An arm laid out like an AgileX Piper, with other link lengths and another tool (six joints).
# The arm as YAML. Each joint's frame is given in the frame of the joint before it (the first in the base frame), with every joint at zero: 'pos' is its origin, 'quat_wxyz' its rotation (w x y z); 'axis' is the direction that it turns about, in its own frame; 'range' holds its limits. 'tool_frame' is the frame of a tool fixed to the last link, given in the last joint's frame.
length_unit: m
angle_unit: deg
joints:
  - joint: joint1
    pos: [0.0, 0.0, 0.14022]
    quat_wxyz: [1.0, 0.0, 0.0, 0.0]
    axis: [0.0, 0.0, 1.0]
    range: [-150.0, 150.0]
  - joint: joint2
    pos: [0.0, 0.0, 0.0]
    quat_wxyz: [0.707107, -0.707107, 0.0, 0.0]
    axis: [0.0, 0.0, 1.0]
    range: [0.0, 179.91]
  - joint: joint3
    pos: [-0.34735, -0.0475, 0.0]
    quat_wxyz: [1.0, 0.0, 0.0, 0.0]
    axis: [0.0, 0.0, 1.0]
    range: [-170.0, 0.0]
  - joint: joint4
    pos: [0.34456, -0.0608, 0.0]
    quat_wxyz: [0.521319, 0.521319, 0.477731, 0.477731]
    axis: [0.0, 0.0, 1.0]
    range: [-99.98, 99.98]
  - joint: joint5
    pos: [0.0, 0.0, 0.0]
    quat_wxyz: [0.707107, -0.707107, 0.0, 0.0]
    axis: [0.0, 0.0, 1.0]
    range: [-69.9, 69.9]
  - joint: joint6
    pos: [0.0, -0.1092, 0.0]
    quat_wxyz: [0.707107, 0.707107, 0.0, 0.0]
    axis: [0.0, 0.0, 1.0]
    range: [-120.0, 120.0]
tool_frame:
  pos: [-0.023, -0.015, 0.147]
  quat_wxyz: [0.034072, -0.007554, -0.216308, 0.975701]
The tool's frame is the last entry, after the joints.
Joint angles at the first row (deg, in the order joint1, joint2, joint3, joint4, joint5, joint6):
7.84, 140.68, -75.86, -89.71, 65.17, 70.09
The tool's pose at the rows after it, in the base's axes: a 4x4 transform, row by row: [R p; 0 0 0 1], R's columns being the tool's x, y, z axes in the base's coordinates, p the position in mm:
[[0.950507 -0.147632 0.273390 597.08], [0.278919 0.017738 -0.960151 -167.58], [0.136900 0.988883 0.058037 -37.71], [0 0 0 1]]
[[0.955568 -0.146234 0.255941 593.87], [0.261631 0.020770 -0.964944 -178.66], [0.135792 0.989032 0.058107 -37.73], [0 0 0 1]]
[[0.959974 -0.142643 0.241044 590.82], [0.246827 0.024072 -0.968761 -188.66], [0.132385 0.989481 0.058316 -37.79], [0 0 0 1]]
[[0.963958 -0.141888 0.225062 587.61], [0.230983 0.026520 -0.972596 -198.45], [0.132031 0.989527 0.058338 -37.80], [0 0 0 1]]
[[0.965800 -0.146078 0.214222 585.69], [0.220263 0.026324 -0.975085 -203.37], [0.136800 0.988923 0.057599 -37.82], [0 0 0 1]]
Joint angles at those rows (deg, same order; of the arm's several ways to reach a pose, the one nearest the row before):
6.61, 140.68, -75.86, -89.71, 65.17, 69.77
5.55, 140.68, -75.86, -89.71, 65.17, 69.71
4.57, 140.68, -75.86, -89.71, 65.17, 69.49
3.62, 140.68, -75.86, -89.71, 65.17, 69.47
3.15, 140.68, -75.86, -89.65, 65.17, 69.76

